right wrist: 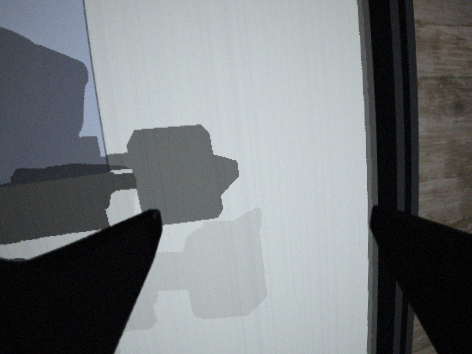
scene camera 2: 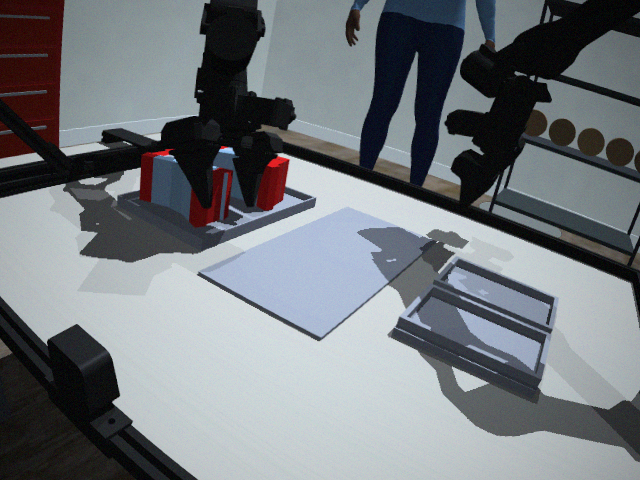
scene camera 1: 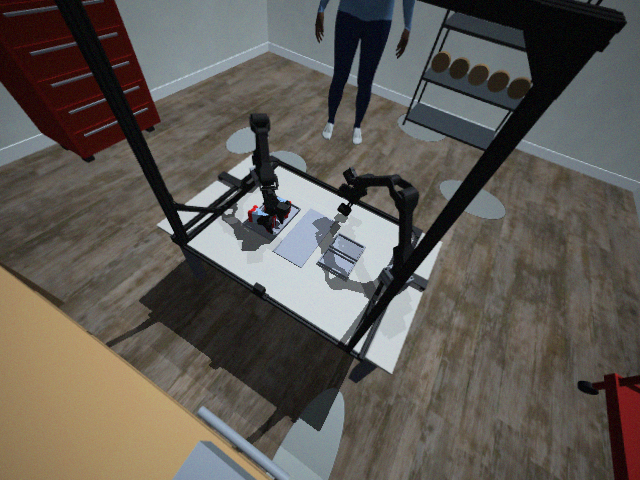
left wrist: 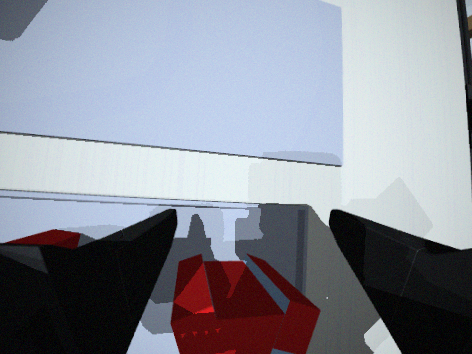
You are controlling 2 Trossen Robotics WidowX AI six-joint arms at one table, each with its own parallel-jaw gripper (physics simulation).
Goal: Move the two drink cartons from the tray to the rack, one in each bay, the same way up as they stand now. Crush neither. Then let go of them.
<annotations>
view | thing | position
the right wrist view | right gripper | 265,218
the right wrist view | grey mat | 58,130
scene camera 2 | left gripper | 230,207
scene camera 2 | right gripper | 472,196
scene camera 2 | grey tray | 241,219
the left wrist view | left gripper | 253,216
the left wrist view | grey mat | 269,86
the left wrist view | grey tray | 221,231
</annotations>
